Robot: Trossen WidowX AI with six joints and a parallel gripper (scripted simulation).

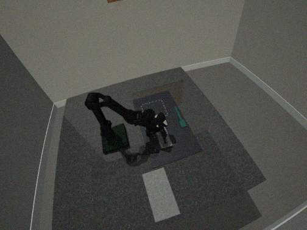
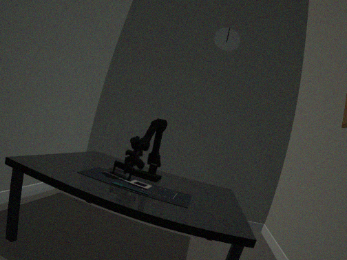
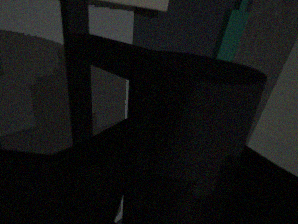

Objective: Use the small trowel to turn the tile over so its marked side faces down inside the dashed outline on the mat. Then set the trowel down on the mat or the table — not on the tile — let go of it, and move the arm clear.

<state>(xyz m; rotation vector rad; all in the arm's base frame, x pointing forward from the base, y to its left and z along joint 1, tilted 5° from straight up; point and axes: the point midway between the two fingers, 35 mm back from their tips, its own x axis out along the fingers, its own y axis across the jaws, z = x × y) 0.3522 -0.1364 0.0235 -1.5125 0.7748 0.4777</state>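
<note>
Right now my gripper tip is 160 mm short of the thin teal piece, 50 mm to the right of it and 50 mm above it. Also, from my gripper tip: dark mat (20 mm ahead, 90 mm to the left, 70 mm below); then tile (110 mm to the left, 50 mm below).
</note>
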